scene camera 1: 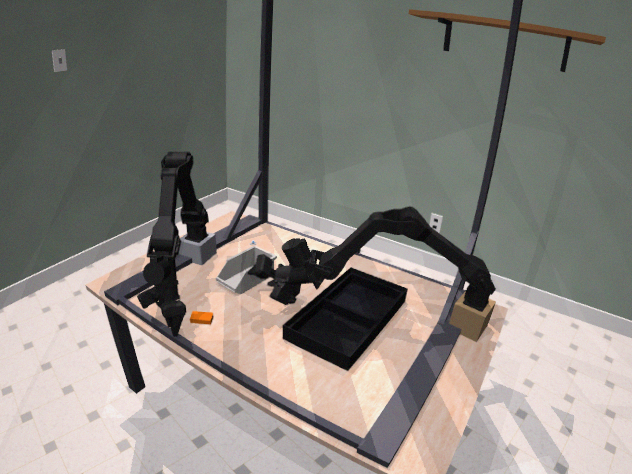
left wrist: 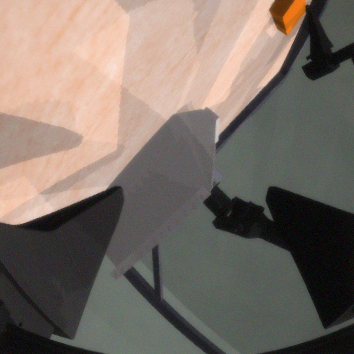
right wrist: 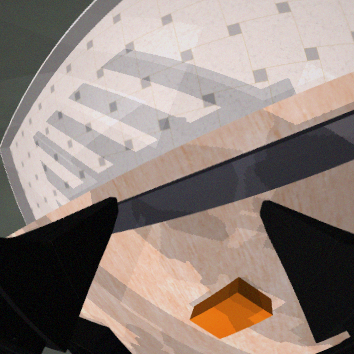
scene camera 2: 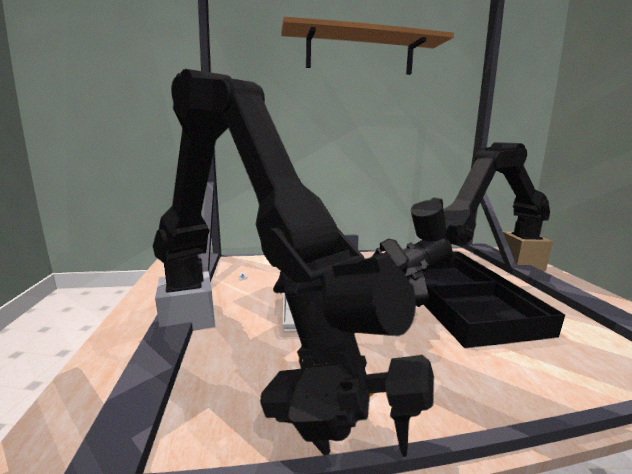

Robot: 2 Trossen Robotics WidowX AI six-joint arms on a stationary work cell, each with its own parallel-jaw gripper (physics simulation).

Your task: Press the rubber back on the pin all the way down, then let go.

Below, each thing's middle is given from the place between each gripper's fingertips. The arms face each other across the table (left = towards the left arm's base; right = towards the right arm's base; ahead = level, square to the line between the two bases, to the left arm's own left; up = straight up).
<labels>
The grey fixture [scene camera 1: 233,275] is 34 cm behind my right hand, 5 cm to the left of it and 2 cm above it. Also, from my right hand: black two-compartment tray [scene camera 2: 478,307]: 29 cm behind, 42 cm to the left, 1 cm above; then tan block [scene camera 2: 536,253]: 40 cm behind, 78 cm to the left, 3 cm above.
Right now the grey fixture is 8 cm to the right of my left hand, 6 cm behind it and 3 cm below it. From my left hand the other things lie so: black two-compartment tray: 29 cm to the left, 4 cm below, 1 cm behind; tan block: 65 cm to the left, 12 cm behind, 2 cm below.
</labels>
